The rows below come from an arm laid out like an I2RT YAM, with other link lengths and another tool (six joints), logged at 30 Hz.
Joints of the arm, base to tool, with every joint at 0 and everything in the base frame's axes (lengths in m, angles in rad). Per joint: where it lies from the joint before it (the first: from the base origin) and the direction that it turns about. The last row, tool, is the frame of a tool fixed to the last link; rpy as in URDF.
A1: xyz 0 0 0.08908 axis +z
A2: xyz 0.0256 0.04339 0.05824 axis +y
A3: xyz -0.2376 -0.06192 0 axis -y
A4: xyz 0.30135 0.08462 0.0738 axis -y
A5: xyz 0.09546 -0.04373 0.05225 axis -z
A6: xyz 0.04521 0 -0.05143 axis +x
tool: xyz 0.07 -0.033 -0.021 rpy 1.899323 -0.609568 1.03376
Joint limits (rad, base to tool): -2.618..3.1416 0..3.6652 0..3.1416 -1.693..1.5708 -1.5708..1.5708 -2.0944..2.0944
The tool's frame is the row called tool.
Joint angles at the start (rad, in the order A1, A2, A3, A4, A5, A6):
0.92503, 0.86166, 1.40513, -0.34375, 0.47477, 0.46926
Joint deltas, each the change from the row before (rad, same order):
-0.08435, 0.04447, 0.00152, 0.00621, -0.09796, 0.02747
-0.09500, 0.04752, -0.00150, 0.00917, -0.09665, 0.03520
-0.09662, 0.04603, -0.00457, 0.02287, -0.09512, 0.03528
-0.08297, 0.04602, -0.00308, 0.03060, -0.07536, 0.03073
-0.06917, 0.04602, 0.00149, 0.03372, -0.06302, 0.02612
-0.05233, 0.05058, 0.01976, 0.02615, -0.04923, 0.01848
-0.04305, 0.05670, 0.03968, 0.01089, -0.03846, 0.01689
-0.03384, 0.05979, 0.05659, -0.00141, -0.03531, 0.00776
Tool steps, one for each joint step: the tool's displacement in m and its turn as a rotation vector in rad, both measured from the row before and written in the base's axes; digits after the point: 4 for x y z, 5 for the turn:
0.0243, 0.0067, -0.0094, -0.01517, 0.02146, 0.01652
0.0287, 0.0018, -0.0126, -0.00679, 0.03364, 0.00542
0.0298, -0.0032, -0.0121, 0.00565, 0.03025, 0.00168
0.0279, -0.0058, -0.0109, 0.01157, 0.02506, -0.00527
0.0251, -0.0066, -0.0089, 0.01407, 0.01844, -0.00445
0.0215, -0.0055, -0.0042, 0.01170, 0.01074, -0.00202
0.0196, -0.0053, -0.0009, 0.01066, 0.01192, -0.00367
0.0173, -0.0040, 0.0028, 0.00354, 0.00690, 0.00183

